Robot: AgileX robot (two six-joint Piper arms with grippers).
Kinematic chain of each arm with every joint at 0, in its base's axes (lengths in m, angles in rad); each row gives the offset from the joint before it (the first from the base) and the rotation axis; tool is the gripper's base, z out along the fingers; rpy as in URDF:
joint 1: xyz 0 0 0.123 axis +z
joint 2: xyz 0 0 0 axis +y
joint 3: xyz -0.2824 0 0.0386 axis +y
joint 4: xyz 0.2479 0 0.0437 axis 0.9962 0 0.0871
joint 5: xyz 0 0 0 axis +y
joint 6: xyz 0.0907 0 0.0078 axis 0.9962 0 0.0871
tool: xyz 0 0 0 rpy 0 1.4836 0
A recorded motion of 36 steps. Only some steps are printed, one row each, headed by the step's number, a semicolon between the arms.
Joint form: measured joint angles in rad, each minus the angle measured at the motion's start. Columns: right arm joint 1, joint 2, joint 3, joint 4, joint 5, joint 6; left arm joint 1, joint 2, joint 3, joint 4, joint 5, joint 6.
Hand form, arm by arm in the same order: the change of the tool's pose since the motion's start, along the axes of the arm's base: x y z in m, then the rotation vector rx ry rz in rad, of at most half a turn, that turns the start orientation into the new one. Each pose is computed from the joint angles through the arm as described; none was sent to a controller.
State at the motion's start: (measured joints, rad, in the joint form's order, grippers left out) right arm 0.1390 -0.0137 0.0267 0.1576 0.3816 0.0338; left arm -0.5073 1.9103 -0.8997 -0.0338 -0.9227 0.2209
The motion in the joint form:
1: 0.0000 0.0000 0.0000 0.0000 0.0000 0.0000; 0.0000 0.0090 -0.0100 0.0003 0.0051 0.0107
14: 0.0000 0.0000 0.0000 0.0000 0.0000 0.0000; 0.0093 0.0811 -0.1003 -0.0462 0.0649 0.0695
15: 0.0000 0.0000 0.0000 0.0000 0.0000 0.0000; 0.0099 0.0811 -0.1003 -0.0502 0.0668 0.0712
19: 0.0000 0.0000 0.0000 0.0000 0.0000 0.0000; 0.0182 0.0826 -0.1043 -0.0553 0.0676 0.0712
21: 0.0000 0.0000 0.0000 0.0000 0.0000 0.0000; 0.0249 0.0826 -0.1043 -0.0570 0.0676 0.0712
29: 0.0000 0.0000 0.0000 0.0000 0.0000 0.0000; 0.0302 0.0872 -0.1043 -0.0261 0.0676 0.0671
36: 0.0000 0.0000 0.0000 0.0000 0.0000 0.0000; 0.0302 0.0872 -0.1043 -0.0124 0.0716 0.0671
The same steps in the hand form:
1: 0.0000 0.0000 0.0000 0.0000 0.0000 0.0000; 0.0021 -0.0012 -0.0014 0.0115 -0.0014 -0.0004
14: 0.0000 0.0000 0.0000 0.0000 0.0000 0.0000; 0.0238 -0.0053 -0.0124 0.0570 0.0242 0.0419
15: 0.0000 0.0000 0.0000 0.0000 0.0000 0.0000; 0.0240 -0.0049 -0.0126 0.0572 0.0265 0.0454
19: 0.0000 0.0000 0.0000 0.0000 0.0000 0.0000; 0.0264 -0.0019 -0.0122 0.0534 0.0269 0.0576
21: 0.0000 0.0000 0.0000 0.0000 0.0000 0.0000; 0.0277 0.0007 -0.0122 0.0523 0.0276 0.0656
29: 0.0000 0.0000 0.0000 0.0000 0.0000 0.0000; 0.0281 0.0006 -0.0141 0.0678 0.0236 0.0471
36: 0.0000 0.0000 0.0000 0.0000 0.0000 0.0000; 0.0277 -0.0002 -0.0144 0.0771 0.0228 0.0364

